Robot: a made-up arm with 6 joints.
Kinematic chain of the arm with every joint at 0, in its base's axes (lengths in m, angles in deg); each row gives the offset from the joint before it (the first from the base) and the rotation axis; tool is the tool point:
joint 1: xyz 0 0 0.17 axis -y
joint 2: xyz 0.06 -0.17 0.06 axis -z
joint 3: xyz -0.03 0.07 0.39 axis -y
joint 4: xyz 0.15 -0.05 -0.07 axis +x
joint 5: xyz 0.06 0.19 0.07 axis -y
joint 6: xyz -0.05 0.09 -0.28 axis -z
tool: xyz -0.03 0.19 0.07
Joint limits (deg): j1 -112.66..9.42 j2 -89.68..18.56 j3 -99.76..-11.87 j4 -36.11..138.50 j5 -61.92..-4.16 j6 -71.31..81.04
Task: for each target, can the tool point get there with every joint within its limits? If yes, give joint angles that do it. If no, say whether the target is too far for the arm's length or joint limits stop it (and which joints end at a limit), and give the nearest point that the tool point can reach.
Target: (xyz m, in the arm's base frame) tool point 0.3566 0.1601 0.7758
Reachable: yes | joints -21.78 -41.46 -39.07 78.32 -18.02 -1.06
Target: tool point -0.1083 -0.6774 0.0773
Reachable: no: joint limits stop it (at a limit: joint 1, joint 2, joint 4, joint 5) | nearest point -0.1715 -0.5447 0.2139 | short by 0.201 m
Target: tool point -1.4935 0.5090 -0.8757
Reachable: no: too far | nearest point -0.4317 0.0202 0.2219 | short by 1.603 m
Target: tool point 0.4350 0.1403 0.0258
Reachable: yes | joints -77.32 -22.74 -83.37 80.00 -55.43 59.45
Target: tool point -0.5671 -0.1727 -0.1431
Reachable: no: joint limits stop it (at a limit: joint 1, joint 4, joint 5) | nearest point -0.3768 -0.1718 0.1396 | short by 0.341 m
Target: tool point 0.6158 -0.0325 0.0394
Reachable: yes | joints -67.98 7.25 -90.26 65.85 -35.09 -41.62
